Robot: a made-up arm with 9 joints.
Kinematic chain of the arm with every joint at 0, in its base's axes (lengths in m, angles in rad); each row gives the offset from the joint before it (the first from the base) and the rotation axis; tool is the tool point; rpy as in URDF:
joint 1: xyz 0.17 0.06 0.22 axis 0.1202 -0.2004 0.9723
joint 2: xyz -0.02 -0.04 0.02 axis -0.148 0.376 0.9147
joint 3: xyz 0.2 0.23 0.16 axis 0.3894 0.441 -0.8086
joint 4: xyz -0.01 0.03 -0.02 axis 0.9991 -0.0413 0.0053
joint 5: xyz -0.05 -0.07 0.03 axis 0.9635 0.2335 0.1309
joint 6: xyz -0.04 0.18 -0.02 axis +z
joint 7: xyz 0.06 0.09 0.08 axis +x
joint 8: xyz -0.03 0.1 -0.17 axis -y
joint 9: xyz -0.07 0.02 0 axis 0.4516 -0.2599 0.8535
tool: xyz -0.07 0.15 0 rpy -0.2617 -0.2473 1.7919
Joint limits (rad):
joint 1: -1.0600..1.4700
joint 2: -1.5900..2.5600
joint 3: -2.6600..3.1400
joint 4: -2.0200..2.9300
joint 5: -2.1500..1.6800
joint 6: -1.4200..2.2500
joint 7: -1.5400..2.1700
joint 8: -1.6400..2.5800
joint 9: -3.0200..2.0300
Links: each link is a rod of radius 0.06 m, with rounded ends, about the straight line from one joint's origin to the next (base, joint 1, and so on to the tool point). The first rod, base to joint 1, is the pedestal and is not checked.
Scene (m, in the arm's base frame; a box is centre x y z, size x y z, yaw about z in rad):
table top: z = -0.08
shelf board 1: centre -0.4 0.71 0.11 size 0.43 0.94 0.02 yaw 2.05
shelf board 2: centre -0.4 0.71 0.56 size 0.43 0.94 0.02 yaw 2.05
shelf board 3: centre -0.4 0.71 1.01 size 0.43 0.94 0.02 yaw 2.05
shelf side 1: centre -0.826 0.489 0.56 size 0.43 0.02 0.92 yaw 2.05
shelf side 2: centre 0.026 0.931 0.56 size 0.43 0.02 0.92 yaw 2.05
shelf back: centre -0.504 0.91 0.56 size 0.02 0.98 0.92 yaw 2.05
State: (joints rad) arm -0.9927 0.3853 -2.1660 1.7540 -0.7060 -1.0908 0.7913 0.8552 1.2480
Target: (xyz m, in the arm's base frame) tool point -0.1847 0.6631 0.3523
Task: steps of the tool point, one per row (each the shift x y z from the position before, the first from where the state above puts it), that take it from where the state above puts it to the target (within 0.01 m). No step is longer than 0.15 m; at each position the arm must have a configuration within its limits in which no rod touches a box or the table.
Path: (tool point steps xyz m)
1: -0.0835 0.0886 0.0195
2: -0.1172 0.0630 0.0261
3: -0.1435 0.0232 0.0193

